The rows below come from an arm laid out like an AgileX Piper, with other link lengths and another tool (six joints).
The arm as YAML. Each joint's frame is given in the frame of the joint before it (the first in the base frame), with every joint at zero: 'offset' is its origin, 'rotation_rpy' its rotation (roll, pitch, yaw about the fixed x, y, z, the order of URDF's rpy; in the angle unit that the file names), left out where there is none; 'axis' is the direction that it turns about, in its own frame. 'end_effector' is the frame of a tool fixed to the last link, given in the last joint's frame.
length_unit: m
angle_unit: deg
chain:
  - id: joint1
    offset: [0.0, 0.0, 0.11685]
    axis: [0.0, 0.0, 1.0]
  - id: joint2
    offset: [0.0, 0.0, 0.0]
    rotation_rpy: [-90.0, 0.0, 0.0]
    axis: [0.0, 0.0, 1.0]
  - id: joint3
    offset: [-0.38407, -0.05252, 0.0]
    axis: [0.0, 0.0, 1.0]
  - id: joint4
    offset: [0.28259, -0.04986, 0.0]
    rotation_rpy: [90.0, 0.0, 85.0]
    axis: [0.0, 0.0, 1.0]
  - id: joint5
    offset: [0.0, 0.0, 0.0]
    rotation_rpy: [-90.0, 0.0, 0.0]
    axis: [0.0, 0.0, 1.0]
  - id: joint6
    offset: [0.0, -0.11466, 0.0]
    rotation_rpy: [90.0, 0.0, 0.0]
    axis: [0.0, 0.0, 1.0]
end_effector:
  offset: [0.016, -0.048, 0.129]
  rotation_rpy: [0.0, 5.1, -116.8]
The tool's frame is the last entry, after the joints.
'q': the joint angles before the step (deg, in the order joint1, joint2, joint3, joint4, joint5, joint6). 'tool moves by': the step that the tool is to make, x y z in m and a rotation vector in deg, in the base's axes. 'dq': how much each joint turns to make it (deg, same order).
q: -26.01 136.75 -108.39 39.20 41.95 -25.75
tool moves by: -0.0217 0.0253 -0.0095 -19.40 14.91 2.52
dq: 10.16 -0.57 0.00 -38.12 1.59 26.09
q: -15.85 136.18 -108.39 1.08 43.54 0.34
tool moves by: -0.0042 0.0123 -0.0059 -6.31 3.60 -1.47
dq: 3.97 1.06 0.01 -12.12 1.60 10.95
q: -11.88 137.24 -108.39 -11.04 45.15 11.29
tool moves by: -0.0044 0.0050 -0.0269 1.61 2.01 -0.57
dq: 0.00 2.21 -0.01 1.28 0.10 0.01
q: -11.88 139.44 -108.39 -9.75 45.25 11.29
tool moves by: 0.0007 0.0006 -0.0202 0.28 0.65 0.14
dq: 0.00 1.86 0.00 0.05 -1.18 0.02
